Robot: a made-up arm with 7 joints. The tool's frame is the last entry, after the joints. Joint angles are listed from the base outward.
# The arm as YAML. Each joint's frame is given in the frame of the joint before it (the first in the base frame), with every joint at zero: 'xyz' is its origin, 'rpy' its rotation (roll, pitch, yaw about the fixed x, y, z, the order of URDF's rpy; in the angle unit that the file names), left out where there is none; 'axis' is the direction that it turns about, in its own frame. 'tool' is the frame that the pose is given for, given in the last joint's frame.
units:
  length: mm
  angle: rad
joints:
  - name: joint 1
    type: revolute
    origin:
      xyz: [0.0, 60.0, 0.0]
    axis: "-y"
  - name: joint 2
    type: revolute
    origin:
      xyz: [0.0, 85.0, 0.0]
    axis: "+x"
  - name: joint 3
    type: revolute
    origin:
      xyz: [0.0, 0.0, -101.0]
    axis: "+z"
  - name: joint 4
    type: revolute
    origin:
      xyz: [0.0, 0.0, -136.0]
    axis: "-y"
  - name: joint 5
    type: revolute
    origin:
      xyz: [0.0, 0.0, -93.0]
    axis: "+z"
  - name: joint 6
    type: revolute
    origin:
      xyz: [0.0, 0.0, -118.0]
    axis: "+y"
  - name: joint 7
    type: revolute
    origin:
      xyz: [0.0, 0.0, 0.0]
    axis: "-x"
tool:
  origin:
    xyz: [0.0, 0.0, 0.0]
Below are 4 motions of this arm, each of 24 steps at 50 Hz.
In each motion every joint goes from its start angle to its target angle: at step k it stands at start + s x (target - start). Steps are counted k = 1, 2, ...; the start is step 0. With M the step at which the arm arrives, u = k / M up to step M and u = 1 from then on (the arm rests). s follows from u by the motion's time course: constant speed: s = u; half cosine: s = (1 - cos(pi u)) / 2; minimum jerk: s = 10 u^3 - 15 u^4 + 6 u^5.
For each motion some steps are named. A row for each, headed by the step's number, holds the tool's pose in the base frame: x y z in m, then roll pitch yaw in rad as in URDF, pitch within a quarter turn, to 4 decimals.
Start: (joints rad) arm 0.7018 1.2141 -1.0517 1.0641 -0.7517 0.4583 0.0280
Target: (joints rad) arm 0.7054 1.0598 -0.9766 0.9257 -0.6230 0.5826 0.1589
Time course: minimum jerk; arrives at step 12
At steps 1, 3, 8, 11, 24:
1: 0.2434 0.4070 -0.1461 1.4012 0.7432 -1.0980
3: 0.2458 0.4060 -0.1481 1.3954 0.7240 -1.0746
8: 0.2617 0.3972 -0.1625 1.3230 0.5902 -0.9280
11: 0.2661 0.3941 -0.1669 1.2919 0.5513 -0.8883
24: 0.2662 0.3941 -0.1671 1.2911 0.5504 -0.8873

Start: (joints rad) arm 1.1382 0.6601 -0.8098 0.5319 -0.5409 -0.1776 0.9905
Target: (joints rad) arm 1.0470 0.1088 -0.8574 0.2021 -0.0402 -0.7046 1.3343
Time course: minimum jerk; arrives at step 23
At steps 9, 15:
9: 0.3924 0.2908 -0.1275 0.3931 -0.2743 -1.7146
15: 0.4022 0.2059 -0.1772 0.3217 -0.6155 -2.0401

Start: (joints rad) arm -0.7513 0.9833 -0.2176 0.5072 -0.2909 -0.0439 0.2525
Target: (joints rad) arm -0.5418 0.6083 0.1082 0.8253 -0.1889 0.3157 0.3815
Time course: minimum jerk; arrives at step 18
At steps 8, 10, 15, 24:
8: -0.0768 0.4392 -0.2981 0.2205 0.4434 -0.6949
10: -0.0605 0.4166 -0.3159 0.2463 0.3468 -0.5721
15: -0.0273 0.3794 -0.3371 0.2395 0.1758 -0.3718
24: -0.0239 0.3760 -0.3385 0.2355 0.1593 -0.3526

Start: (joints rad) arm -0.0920 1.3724 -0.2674 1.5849 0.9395 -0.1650 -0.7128
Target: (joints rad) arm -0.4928 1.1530 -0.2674 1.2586 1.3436 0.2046 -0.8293
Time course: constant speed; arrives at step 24
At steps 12, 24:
12: 0.1541 0.3840 -0.1862 1.0167 -0.9394 -0.2220
24: 0.0897 0.3993 -0.2422 0.8472 -0.5232 0.2455

